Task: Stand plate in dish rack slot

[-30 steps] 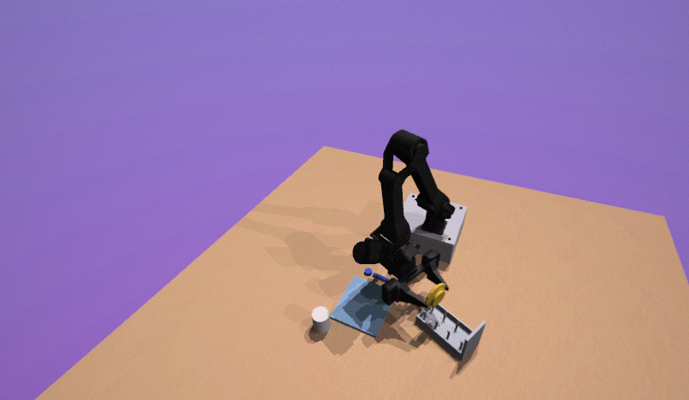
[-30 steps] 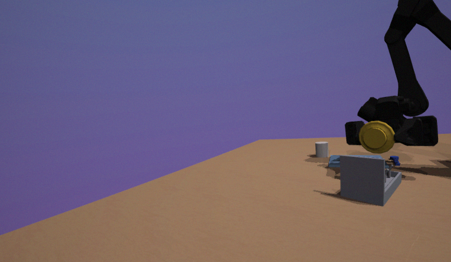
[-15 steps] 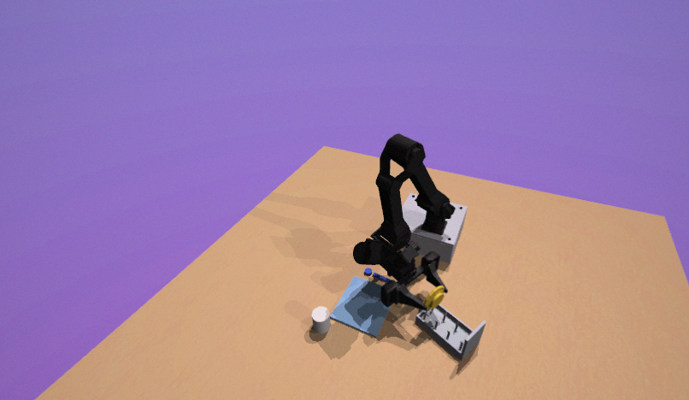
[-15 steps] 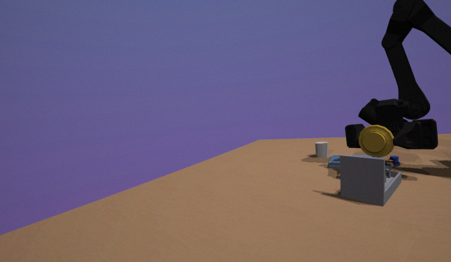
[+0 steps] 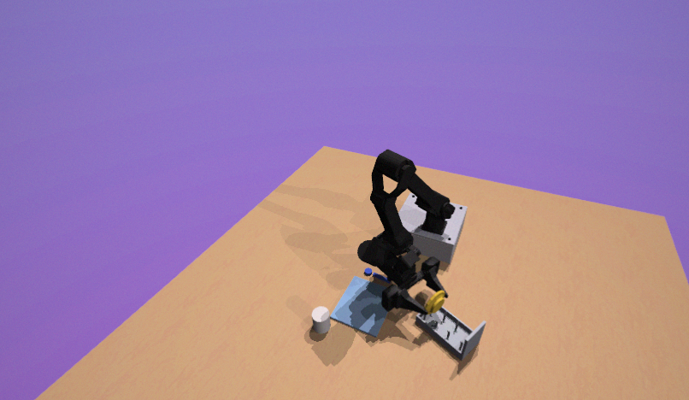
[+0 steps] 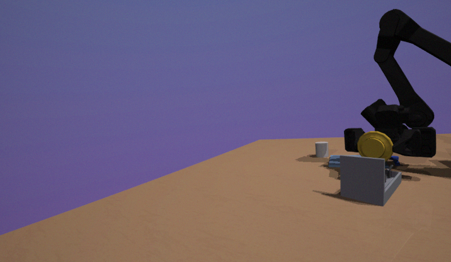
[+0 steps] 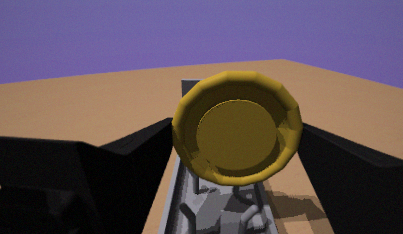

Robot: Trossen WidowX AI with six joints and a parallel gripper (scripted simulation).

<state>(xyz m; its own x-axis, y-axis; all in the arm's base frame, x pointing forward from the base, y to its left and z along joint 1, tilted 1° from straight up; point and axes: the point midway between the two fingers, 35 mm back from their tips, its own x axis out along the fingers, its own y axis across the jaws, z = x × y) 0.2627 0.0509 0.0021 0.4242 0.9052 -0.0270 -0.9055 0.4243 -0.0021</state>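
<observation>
Now: gripper tip 30 mm to the right of the grey dish rack and 50 mm above it. From my gripper tip the other things lie so: light blue mat (20 mm ahead, 180 mm to the right, 70 mm below); then blue utensil (80 mm behind, 200 mm to the right, 70 mm below); then yellow plate (10 mm to the right).
</observation>
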